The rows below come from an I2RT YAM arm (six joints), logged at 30 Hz.
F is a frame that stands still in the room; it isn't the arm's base.
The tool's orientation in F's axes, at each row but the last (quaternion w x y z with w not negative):
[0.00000 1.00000 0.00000 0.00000]
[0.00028 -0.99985 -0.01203 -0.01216]
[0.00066 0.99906 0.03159 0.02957]
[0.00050 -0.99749 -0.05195 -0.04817]
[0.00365 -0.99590 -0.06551 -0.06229]
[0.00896 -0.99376 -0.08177 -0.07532]
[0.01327 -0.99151 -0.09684 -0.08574]
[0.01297 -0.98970 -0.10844 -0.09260]
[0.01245 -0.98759 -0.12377 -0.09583]
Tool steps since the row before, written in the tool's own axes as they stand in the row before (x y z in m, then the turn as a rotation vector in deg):
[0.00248 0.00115 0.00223 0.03 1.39 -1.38]
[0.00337 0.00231 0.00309 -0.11 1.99 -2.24]
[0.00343 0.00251 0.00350 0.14 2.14 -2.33]
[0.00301 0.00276 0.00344 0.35 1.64 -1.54]
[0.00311 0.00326 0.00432 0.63 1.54 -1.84]
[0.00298 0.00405 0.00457 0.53 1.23 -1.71]
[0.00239 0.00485 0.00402 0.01 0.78 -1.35]
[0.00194 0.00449 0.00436 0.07 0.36 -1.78]
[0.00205 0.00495 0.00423 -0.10 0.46 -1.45]
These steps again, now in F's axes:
[0.00248 -0.00115 -0.00223 0.03 -1.39 1.38]
[0.00350 -0.00223 -0.00301 -0.12 -1.99 2.24]
[0.00378 -0.00229 -0.00328 0.14 -2.13 2.34]
[0.00360 -0.00241 -0.00312 0.37 -1.60 1.57]
[0.00402 -0.00276 -0.00390 0.59 -1.47 1.91]
[0.00425 -0.00338 -0.00409 0.46 -1.18 1.76]
[0.00393 -0.00413 -0.00359 -0.06 -0.82 1.32]
[0.00362 -0.00377 -0.00395 -0.18 -0.42 1.76]
[0.00396 -0.00410 -0.00376 -0.25 -0.54 1.40]

